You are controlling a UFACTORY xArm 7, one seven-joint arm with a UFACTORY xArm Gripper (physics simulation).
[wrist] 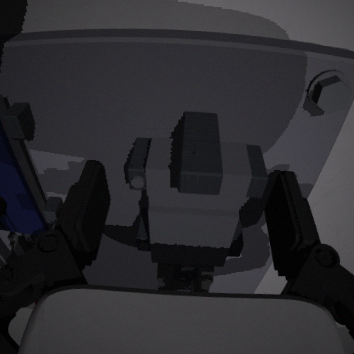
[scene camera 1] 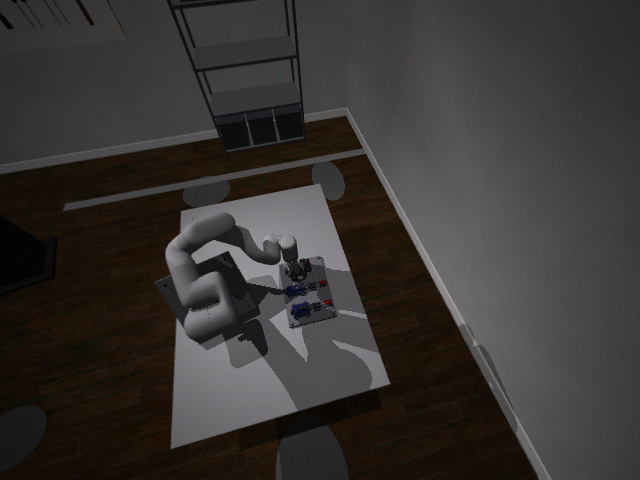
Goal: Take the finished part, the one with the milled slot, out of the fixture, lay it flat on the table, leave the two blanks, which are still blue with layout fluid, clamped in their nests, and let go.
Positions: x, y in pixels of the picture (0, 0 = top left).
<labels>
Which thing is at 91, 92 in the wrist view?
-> A fixture plate.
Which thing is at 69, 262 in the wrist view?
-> The gripper.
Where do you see a finished part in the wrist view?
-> At 184, 228
</labels>
